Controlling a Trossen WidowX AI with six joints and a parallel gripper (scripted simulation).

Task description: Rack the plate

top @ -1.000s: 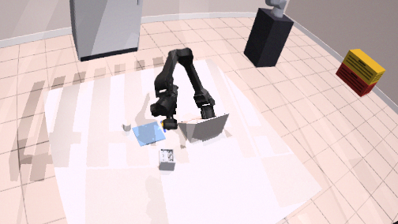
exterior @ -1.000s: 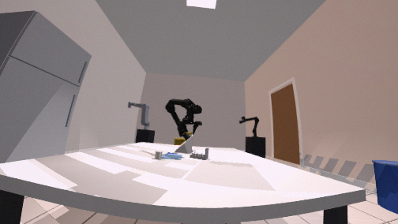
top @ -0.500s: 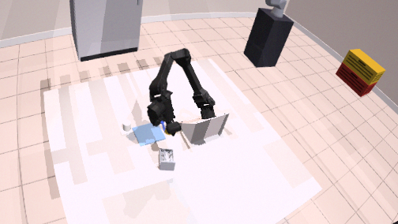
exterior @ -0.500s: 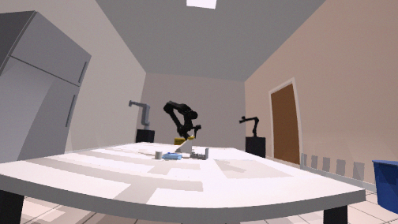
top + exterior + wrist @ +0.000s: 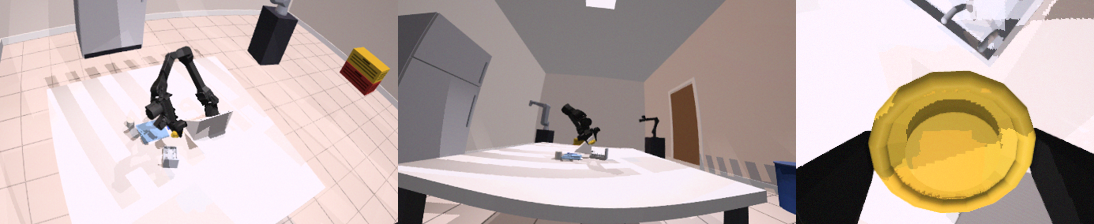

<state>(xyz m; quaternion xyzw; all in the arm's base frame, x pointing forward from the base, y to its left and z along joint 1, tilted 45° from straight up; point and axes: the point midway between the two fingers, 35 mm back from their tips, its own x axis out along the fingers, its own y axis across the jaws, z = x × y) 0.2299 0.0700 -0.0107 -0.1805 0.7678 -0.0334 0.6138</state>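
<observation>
Now: gripper tip 80 mm above the grey dish rack, 60 mm to the right of it and 50 mm short of it. The rest, counted from my gripper tip: light blue mat 130 mm to the right, 100 mm below, 90 mm ahead; yellow plate 10 mm above; blue utensil 170 mm to the right, 100 mm below, 10 mm behind.
</observation>
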